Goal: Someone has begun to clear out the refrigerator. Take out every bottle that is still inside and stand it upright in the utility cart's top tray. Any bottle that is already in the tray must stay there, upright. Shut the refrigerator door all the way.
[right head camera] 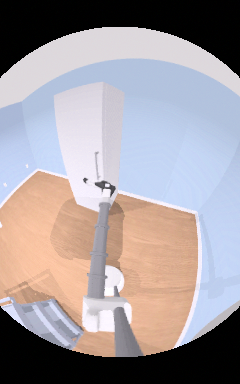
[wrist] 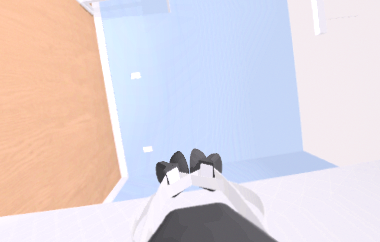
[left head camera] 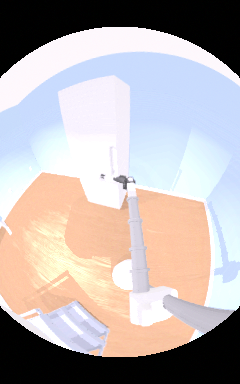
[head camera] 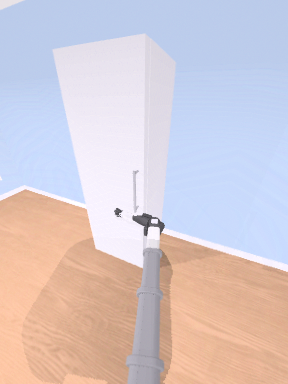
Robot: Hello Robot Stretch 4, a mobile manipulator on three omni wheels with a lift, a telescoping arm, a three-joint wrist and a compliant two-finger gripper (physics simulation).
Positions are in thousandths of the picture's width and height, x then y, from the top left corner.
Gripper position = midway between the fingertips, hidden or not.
Note:
I see my gripper (wrist: 496, 676) and a white refrigerator door (head camera: 366, 220).
The white refrigerator door shows as well in the right head camera view (right head camera: 331, 293), in the wrist view (wrist: 883, 816) and in the left head camera view (left head camera: 369, 285).

